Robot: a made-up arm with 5 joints. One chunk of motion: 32 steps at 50 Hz.
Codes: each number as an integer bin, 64 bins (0 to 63) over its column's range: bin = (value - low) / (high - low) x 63, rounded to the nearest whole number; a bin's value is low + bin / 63 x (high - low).
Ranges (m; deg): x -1.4..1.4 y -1.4..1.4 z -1.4..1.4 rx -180..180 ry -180..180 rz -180..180
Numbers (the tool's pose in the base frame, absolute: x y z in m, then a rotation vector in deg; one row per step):
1: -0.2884 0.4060 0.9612 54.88 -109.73 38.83
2: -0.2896 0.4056 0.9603 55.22 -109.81 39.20
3: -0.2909 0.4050 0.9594 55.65 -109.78 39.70
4: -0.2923 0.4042 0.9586 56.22 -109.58 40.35
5: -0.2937 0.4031 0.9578 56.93 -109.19 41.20
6: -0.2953 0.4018 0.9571 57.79 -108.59 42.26
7: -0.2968 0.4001 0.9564 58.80 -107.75 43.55
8: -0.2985 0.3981 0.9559 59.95 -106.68 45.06
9: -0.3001 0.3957 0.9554 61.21 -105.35 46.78
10: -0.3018 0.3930 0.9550 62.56 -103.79 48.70
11: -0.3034 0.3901 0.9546 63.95 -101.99 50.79
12: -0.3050 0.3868 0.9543 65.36 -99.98 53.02
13: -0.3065 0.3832 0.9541 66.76 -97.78 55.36
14: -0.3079 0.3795 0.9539 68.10 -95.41 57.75
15: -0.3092 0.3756 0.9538 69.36 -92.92 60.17
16: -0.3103 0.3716 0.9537 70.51 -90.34 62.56
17: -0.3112 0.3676 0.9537 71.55 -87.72 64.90
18: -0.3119 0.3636 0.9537 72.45 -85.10 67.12
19: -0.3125 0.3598 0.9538 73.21 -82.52 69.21
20: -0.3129 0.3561 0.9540 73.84 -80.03 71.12
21: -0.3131 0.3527 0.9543 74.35 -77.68 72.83
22: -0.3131 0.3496 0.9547 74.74 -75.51 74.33
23: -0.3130 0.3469 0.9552 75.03 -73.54 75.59
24: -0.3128 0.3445 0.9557 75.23 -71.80 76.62
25: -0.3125 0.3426 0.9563 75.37 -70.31 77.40
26: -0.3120 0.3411 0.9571 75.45 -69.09 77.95
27: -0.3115 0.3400 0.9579 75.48 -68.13 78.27
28: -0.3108 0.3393 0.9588 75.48 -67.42 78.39
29: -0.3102 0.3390 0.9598 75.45 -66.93 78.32
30: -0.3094 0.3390 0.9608 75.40 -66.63 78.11
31: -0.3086 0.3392 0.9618 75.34 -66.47 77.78
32: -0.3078 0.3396 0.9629 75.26 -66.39 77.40
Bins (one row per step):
1: 25 41 53 41 12 38
2: 25 41 53 41 12 38
3: 25 41 53 41 12 38
4: 25 41 53 41 12 39
5: 25 41 53 41 12 39
6: 25 41 53 42 12 39
7: 25 41 53 42 13 39
8: 25 40 53 42 13 39
9: 25 40 53 42 13 40
10: 25 40 53 42 13 40
11: 25 40 53 43 14 40
12: 25 40 53 43 14 41
13: 25 40 53 43 14 41
14: 25 40 53 43 15 42
15: 25 40 53 44 15 42
16: 25 40 53 44 16 42
17: 24 40 53 44 16 43
18: 24 40 53 44 17 43
19: 24 40 53 44 17 44
20: 24 40 53 44 17 44
21: 24 39 53 45 18 44
22: 24 39 53 45 18 45
23: 24 39 53 45 19 45
24: 24 39 53 45 19 45
25: 24 39 53 45 19 45
26: 24 39 53 45 19 45
27: 24 39 53 45 20 45
28: 25 39 53 45 20 45
29: 25 39 53 45 20 45
30: 25 39 53 45 20 45
31: 25 39 53 45 20 45
32: 25 39 53 45 20 45

